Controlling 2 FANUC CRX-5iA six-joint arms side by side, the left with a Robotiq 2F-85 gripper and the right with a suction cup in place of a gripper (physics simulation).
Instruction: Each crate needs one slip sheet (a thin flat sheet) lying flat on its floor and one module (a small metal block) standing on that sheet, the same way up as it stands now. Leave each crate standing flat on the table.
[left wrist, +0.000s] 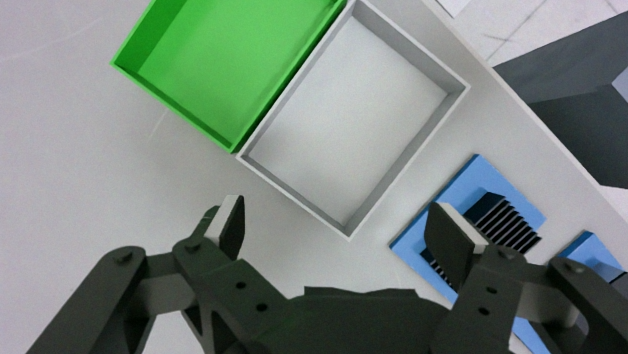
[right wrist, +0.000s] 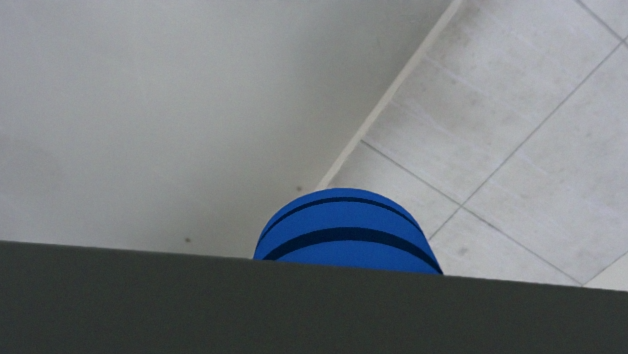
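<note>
In the left wrist view a green crate (left wrist: 225, 65) and a grey crate (left wrist: 410, 54) stand side by side. No module shows in the visible parts of either. I cannot tell whether a pale sheet covers the grey crate's floor. A black finned module (left wrist: 510, 225) sits on a blue plate (left wrist: 475, 172) at the right; a second finned block (left wrist: 435, 265) on it is partly hidden by a finger. My left gripper (left wrist: 341, 222) is open and empty, above the table near the grey crate's corner. My right suction cup (right wrist: 350, 215) shows no sheet or module around it; its underside is hidden.
Another blue plate (left wrist: 582, 247) with a dark block (left wrist: 620, 285) lies at the far right, partly hidden. The table edge runs diagonally past the grey crate, with a dark grey object (left wrist: 560, 120) beyond it. A table edge (right wrist: 390, 95) also crosses the right wrist view.
</note>
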